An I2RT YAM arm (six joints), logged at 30 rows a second.
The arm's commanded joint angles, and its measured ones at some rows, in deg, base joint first. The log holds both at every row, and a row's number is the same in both.
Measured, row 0:
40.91, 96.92, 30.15, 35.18, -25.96, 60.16
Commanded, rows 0 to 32:
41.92, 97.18, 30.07, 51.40, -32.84, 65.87
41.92, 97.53, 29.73, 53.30, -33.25, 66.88
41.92, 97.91, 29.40, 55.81, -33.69, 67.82
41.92, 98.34, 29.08, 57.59, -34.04, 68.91
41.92, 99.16, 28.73, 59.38, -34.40, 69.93
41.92, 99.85, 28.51, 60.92, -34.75, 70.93
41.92, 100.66, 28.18, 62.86, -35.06, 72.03
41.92, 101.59, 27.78, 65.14, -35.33, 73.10
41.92, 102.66, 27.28, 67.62, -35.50, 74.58
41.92, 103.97, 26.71, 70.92, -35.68, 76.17
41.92, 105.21, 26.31, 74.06, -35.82, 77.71
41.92, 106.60, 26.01, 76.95, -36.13, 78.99
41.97, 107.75, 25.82, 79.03, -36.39, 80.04
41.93, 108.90, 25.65, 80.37, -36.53, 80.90
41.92, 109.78, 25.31, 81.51, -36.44, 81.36
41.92, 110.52, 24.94, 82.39, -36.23, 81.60
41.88, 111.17, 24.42, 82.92, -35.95, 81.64
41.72, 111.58, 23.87, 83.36, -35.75, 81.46
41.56, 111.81, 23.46, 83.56, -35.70, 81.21
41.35, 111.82, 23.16, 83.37, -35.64, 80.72
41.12, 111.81, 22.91, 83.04, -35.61, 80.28
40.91, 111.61, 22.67, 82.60, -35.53, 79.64
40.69, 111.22, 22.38, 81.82, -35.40, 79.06
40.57, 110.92, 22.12, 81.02, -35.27, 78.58
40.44, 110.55, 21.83, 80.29, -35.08, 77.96
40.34, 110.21, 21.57, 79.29, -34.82, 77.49
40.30, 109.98, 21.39, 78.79, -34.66, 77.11
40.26, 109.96, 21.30, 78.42, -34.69, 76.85
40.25, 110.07, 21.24, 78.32, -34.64, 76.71
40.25, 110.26, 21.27, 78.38, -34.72, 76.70
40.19, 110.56, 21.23, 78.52, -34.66, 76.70
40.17, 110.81, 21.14, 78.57, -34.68, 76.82
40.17, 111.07, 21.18, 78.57, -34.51, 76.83
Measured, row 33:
40.25, 111.96, 21.34, 74.74, -33.23, 77.60
